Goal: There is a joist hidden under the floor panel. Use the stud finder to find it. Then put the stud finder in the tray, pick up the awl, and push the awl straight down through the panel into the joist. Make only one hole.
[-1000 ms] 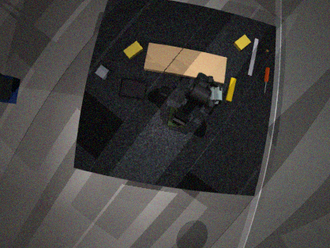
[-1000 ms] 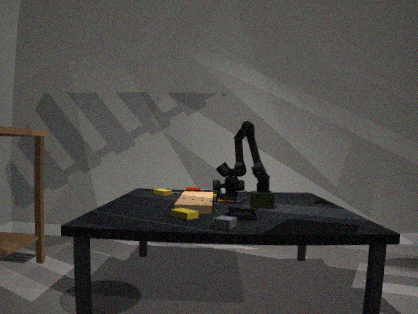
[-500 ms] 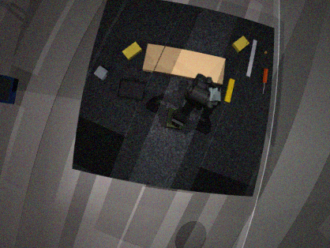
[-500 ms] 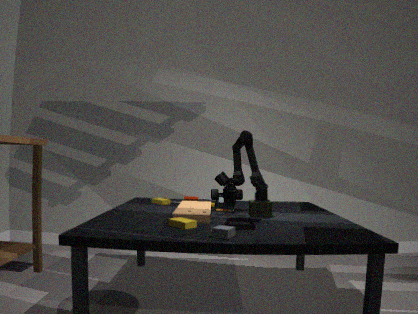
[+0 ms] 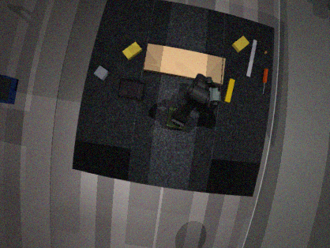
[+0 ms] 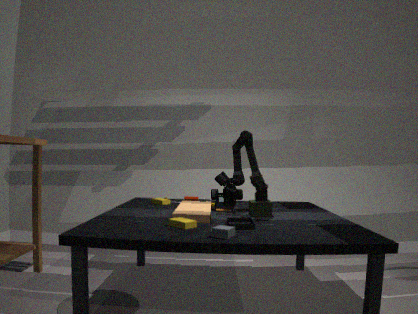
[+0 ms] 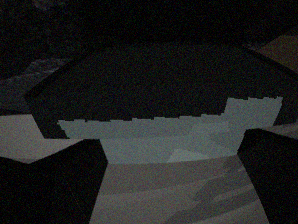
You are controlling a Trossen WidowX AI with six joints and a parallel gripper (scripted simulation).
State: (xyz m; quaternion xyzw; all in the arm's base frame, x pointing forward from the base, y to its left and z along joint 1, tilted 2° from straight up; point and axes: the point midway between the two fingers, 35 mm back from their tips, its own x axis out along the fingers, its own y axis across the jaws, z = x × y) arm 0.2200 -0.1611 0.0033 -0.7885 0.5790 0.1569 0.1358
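The dark grey stud finder lies 10 mm to the left of my gripper tip, 10 mm below it and 10 mm ahead of it. Round my gripper tip: white bar 370 mm ahead, 190 mm to the right, 60 mm below; yellow bar 90 mm to the right, 70 mm ahead, 50 mm below; awl 110 mm to the left, 50 mm below, 40 mm behind.
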